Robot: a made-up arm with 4 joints. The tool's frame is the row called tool. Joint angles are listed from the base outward.
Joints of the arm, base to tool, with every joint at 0 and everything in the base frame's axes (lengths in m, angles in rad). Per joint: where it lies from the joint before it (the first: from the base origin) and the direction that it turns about. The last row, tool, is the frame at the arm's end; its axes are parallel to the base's.
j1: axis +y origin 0 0 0.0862
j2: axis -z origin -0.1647 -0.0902 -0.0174
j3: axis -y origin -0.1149 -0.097 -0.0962
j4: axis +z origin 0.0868 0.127 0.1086
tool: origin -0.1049 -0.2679 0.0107
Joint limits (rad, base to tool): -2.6..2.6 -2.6..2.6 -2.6..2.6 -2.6..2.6
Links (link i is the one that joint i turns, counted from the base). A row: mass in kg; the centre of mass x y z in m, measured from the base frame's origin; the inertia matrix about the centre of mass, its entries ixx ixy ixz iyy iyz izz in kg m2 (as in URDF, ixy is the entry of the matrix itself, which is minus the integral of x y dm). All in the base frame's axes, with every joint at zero. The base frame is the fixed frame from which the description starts. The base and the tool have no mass.
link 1: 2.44; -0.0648 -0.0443 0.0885; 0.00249 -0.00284 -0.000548 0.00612 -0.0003 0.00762
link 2: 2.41; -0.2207 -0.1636 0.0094; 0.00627 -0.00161 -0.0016 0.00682 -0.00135 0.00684
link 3: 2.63; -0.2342 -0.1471 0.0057; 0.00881 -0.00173 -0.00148 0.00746 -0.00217 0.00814
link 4: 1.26; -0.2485 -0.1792 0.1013; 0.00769 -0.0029 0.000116 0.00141 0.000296 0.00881
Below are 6 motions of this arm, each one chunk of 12 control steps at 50 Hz.
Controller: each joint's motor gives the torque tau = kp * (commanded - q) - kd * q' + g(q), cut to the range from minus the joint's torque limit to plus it. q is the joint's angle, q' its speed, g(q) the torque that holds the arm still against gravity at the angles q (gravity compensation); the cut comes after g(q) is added. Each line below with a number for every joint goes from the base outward.
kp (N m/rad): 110 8 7 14
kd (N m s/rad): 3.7 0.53 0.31 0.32
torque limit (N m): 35 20 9.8 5.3
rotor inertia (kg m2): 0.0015 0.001 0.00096 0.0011
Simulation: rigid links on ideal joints. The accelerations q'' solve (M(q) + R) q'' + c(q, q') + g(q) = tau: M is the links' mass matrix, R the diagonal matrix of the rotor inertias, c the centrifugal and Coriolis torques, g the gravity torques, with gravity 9.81 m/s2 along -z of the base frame. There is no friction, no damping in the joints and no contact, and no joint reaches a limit. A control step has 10 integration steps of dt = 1/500 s. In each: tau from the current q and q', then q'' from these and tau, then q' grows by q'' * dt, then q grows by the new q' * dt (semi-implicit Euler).
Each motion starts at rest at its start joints. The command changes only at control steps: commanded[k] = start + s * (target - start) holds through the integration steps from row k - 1 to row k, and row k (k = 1, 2, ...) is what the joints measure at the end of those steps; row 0 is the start. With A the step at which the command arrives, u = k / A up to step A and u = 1 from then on. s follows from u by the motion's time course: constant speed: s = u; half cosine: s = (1 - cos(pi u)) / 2; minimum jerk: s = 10 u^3 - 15 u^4 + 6 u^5; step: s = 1 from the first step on.
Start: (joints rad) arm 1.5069 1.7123 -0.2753 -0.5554
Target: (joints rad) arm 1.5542 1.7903 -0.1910 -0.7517
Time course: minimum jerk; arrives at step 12
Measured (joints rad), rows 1 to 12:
1: 1.5069 1.7123 -0.2753 -0.5555
2: 1.5070 1.7121 -0.2754 -0.5564
3: 1.5074 1.7117 -0.2759 -0.5595
4: 1.5084 1.7107 -0.2767 -0.5669
5: 1.5104 1.7092 -0.2778 -0.5802
6: 1.5137 1.7077 -0.2788 -0.6003
7: 1.5185 1.7066 -0.2788 -0.6268
8: 1.5249 1.7068 -0.2768 -0.6578
9: 1.5325 1.7092 -0.2719 -0.6906
10: 1.5408 1.7144 -0.2634 -0.7216
11: 1.5492 1.7229 -0.2510 -0.7476
12: 1.5568 1.7345 -0.2353 -0.7662

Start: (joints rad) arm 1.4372 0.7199 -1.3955 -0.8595
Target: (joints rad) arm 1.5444 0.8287 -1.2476 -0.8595
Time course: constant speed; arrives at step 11
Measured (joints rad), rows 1 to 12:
1: 1.4376 0.7202 -1.3953 -0.8594
2: 1.4392 0.7211 -1.3947 -0.8589
3: 1.4425 0.7231 -1.3931 -0.8581
4: 1.4476 0.7264 -1.3904 -0.8570
5: 1.4548 0.7310 -1.3861 -0.8557
6: 1.4639 0.7370 -1.3799 -0.8544
7: 1.4748 0.7445 -1.3715 -0.8531
8: 1.4869 0.7532 -1.3608 -0.8521
9: 1.5000 0.7631 -1.3477 -0.8515
10: 1.5137 0.7739 -1.3322 -0.8513
11: 1.5275 0.7855 -1.3146 -0.8515
12: 1.5407 0.7973 -1.2951 -0.8523

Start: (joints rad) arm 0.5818 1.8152 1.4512 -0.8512
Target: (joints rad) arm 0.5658 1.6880 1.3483 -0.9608
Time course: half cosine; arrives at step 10
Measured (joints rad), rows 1 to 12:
1: 0.5818 1.8151 1.4511 -0.8516
2: 0.5816 1.8144 1.4503 -0.8536
3: 0.5811 1.8126 1.4484 -0.8588
4: 0.5802 1.8090 1.4445 -0.8687
5: 0.5786 1.8034 1.4383 -0.8838
6: 0.5763 1.7957 1.4298 -0.9033
7: 0.5735 1.7863 1.4191 -0.9255
8: 0.5702 1.7757 1.4069 -0.9480
9: 0.5669 1.7649 1.3938 -0.9678
10: 0.5637 1.7548 1.3806 -0.9822
11: 0.5613 1.7461 1.3680 -0.9896
12: 0.5596 1.7388 1.3567 -0.9900

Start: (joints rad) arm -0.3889 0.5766 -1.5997 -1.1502
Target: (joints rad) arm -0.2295 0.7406 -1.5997 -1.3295
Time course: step
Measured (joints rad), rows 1 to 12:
1: -0.3814 0.5809 -1.6013 -1.1672
2: -0.3622 0.5922 -1.6045 -1.2084
3: -0.3345 0.6086 -1.6071 -1.2625
4: -0.3019 0.6286 -1.6080 -1.3182
5: -0.2678 0.6502 -1.6076 -1.3657
6: -0.2353 0.6719 -1.6070 -1.3981
7: -0.2071 0.6924 -1.6071 -1.4124
8: -0.1850 0.7109 -1.6079 -1.4092
9: -0.1698 0.7270 -1.6086 -1.3923
10: -0.1618 0.7408 -1.6083 -1.3670
11: -0.1607 0.7523 -1.6063 -1.3392
12: -0.1655 0.7615 -1.6024 -1.3140

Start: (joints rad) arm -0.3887 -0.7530 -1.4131 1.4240
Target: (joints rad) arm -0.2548 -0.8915 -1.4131 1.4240
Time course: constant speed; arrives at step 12
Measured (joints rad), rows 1 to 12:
1: -0.3878 -0.7541 -1.4132 1.4232
2: -0.3850 -0.7575 -1.4132 1.4209
3: -0.3795 -0.7636 -1.4133 1.4174
4: -0.3713 -0.7721 -1.4131 1.4136
5: -0.3608 -0.7825 -1.4127 1.4104
6: -0.3484 -0.7940 -1.4119 1.4087
7: -0.3346 -0.8058 -1.4109 1.4092
8: -0.3202 -0.8174 -1.4097 1.4117
9: -0.3056 -0.8286 -1.4085 1.4159
10: -0.2913 -0.8393 -1.4076 1.4210
11: -0.2774 -0.8495 -1.4071 1.4260
12: -0.2642 -0.8594 -1.4071 1.4304

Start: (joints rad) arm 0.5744 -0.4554 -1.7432 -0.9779
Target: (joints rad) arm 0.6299 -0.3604 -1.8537 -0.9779
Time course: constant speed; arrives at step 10
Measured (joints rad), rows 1 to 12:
1: 0.5748 -0.4554 -1.7436 -0.9779
2: 0.5760 -0.4555 -1.7450 -0.9778
3: 0.5783 -0.4554 -1.7479 -0.9777
4: 0.5819 -0.4548 -1.7525 -0.9777
5: 0.5867 -0.4533 -1.7589 -0.9778
6: 0.5924 -0.4506 -1.7672 -0.9781
7: 0.5989 -0.4463 -1.7771 -0.9785
8: 0.6058 -0.4403 -1.7885 -0.9792
9: 0.6129 -0.4325 -1.8012 -0.9799
10: 0.6200 -0.4229 -1.8148 -0.9806
11: 0.6266 -0.4116 -1.8288 -0.9812
12: 0.6321 -0.3991 -1.8424 -0.9816

